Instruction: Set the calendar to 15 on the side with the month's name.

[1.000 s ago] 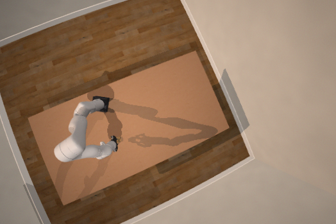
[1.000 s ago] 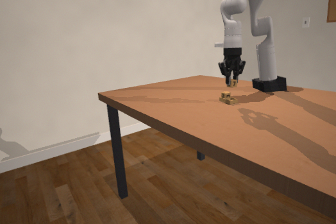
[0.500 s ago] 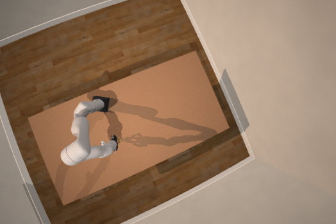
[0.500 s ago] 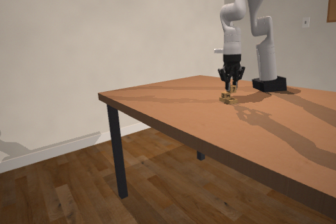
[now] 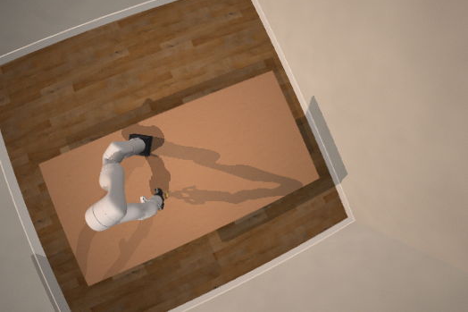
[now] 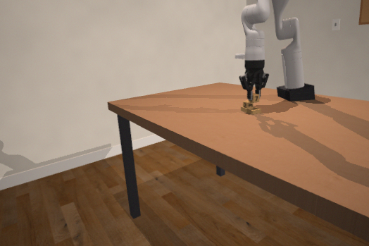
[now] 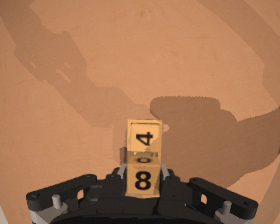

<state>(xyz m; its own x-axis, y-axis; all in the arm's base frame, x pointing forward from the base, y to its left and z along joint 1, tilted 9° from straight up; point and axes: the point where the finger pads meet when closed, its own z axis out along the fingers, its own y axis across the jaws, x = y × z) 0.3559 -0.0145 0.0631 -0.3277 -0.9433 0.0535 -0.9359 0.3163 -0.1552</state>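
The wooden calendar tray lies 60 mm below my hand, 20 mm to the right of it and 10 mm behind it.
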